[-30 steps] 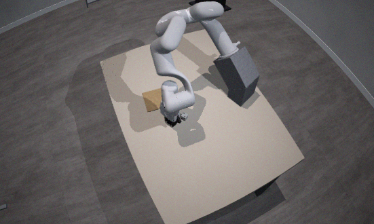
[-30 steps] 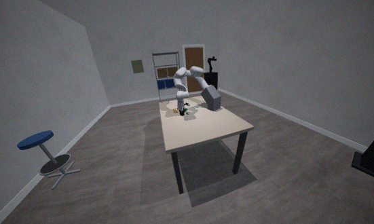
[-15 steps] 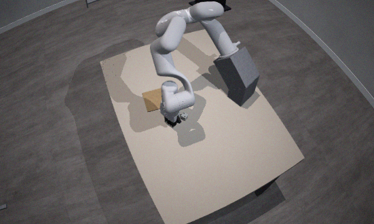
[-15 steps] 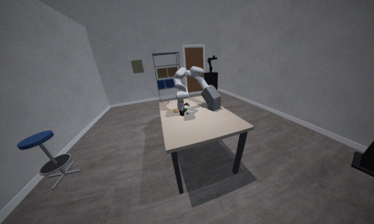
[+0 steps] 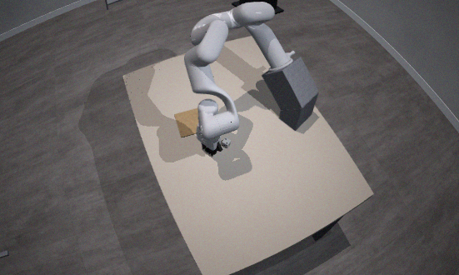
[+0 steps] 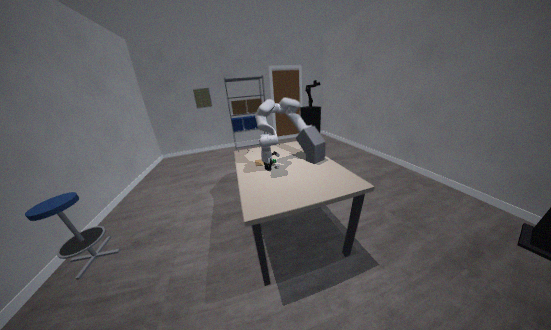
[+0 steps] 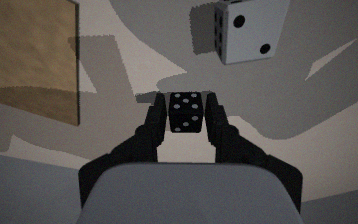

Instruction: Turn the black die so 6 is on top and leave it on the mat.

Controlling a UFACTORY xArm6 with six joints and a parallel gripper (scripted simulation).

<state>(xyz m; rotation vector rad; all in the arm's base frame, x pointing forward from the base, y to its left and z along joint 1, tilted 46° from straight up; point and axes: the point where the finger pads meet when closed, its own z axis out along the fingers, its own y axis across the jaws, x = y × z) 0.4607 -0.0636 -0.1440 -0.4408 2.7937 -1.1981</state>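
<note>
The black die lies 10 mm below my hand. Also, from my hand: green die: 110 mm behind, 100 mm to the right, 10 mm below; then white die: 80 mm behind, 20 mm to the left, 10 mm below.
</note>
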